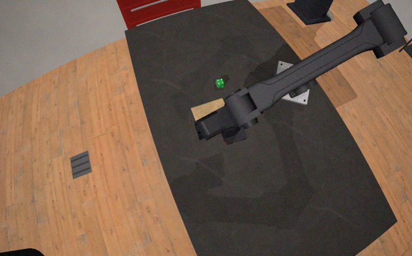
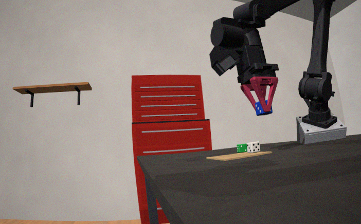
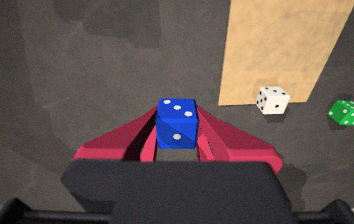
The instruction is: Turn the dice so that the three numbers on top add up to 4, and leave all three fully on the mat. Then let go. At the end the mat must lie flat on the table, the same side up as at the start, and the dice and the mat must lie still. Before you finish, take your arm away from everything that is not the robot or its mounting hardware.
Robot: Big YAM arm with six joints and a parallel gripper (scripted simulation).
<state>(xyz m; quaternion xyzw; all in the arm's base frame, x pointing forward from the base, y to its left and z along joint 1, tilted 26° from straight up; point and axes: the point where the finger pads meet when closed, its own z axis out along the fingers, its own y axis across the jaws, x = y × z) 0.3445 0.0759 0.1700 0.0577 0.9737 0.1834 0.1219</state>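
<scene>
The tan mat is 10 mm ahead of my hand, 130 mm to the right of it and 100 mm below it. Round my hand: blue die (right at my hand); then white die (50 mm behind, 130 mm to the right, 90 mm below); then green die (80 mm behind, 270 mm to the right, 90 mm below).
</scene>
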